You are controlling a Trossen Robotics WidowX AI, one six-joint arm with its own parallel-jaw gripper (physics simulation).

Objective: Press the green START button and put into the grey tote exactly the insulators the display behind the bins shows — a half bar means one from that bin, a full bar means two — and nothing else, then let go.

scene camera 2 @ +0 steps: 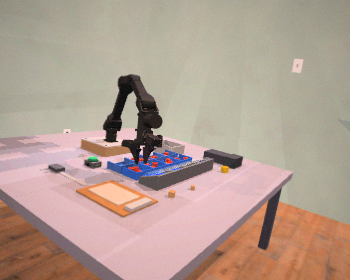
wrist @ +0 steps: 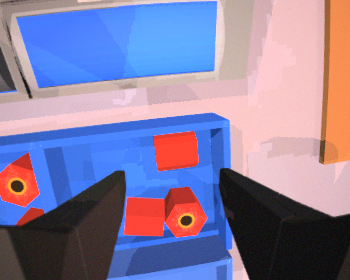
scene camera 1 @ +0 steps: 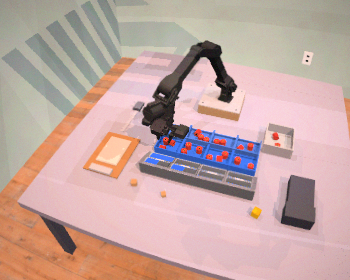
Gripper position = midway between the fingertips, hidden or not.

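My gripper (scene camera 2: 140,164) (wrist: 172,178) is in view, in scene camera 2 and in the wrist view. Also visible: a grey display bar (wrist: 238,28) and a grey tote (scene camera 1: 286,134).
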